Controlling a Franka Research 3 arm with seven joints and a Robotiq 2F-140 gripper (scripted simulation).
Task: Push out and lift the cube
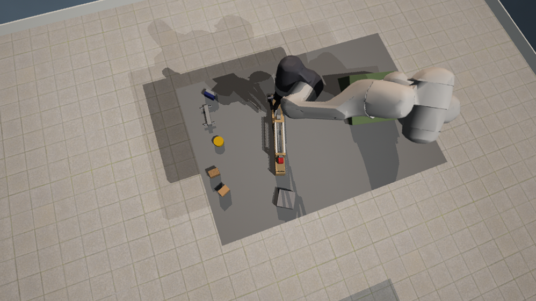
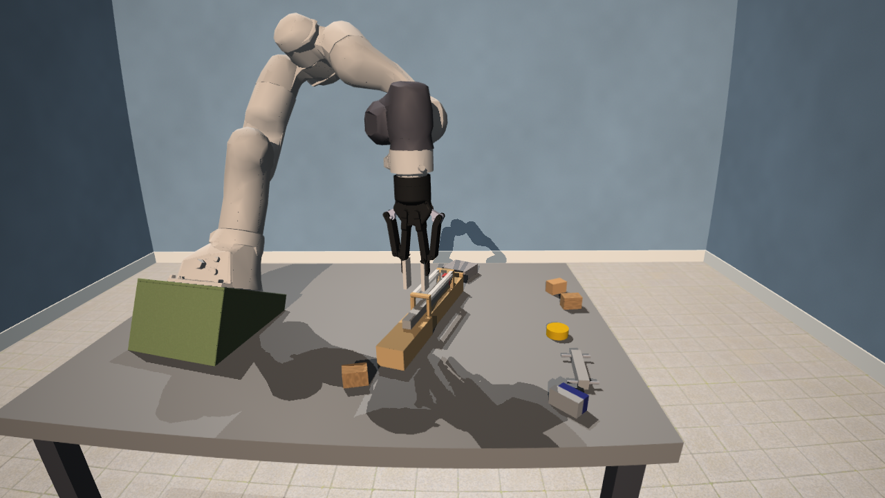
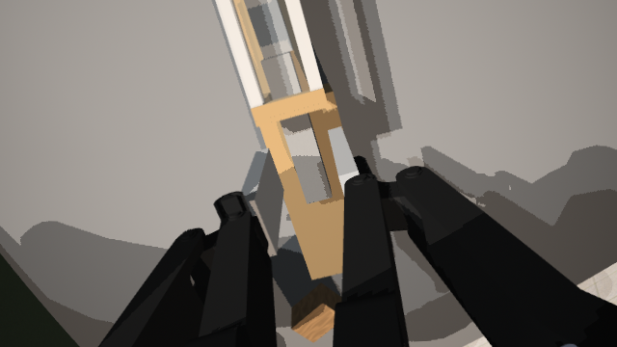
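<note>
Now: the red cube 200 mm to the left of my hand, 90 mm below it and 80 mm ahead of it. Also, from my hand: short grey bar 100 mm below; then long wooden channel 100 mm to the left, 100 mm below, 40 mm ahead; then long grey bar 120 mm to the left, 100 mm below, 50 mm ahead.
</note>
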